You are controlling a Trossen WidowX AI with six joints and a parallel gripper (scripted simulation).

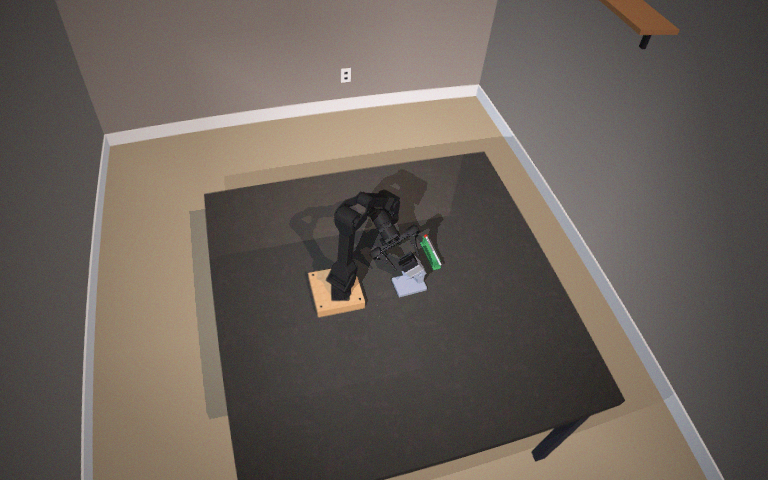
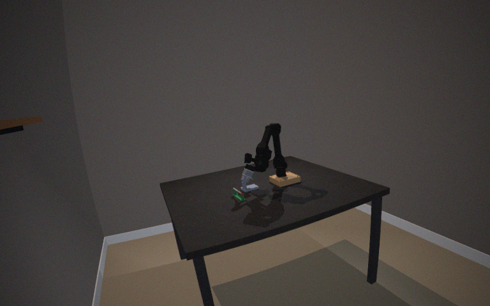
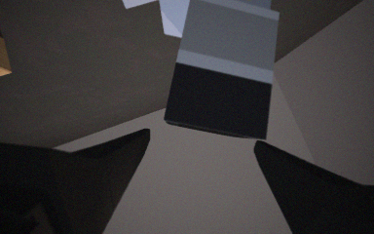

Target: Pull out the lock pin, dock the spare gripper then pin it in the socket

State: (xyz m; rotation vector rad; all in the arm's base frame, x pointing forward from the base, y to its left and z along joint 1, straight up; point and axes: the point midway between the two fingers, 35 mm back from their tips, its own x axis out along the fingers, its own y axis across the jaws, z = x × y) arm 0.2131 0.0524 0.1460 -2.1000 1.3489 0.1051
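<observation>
Right now my gripper tip is 170 mm to the right of the green strip, 150 mm above it and 120 mm short of it. From my gripper tip the other things lie so: grey mount 120 mm below, 40 mm ahead, 30 mm to the left; spare gripper 50 mm below, 30 mm to the left, 20 mm ahead.
</observation>
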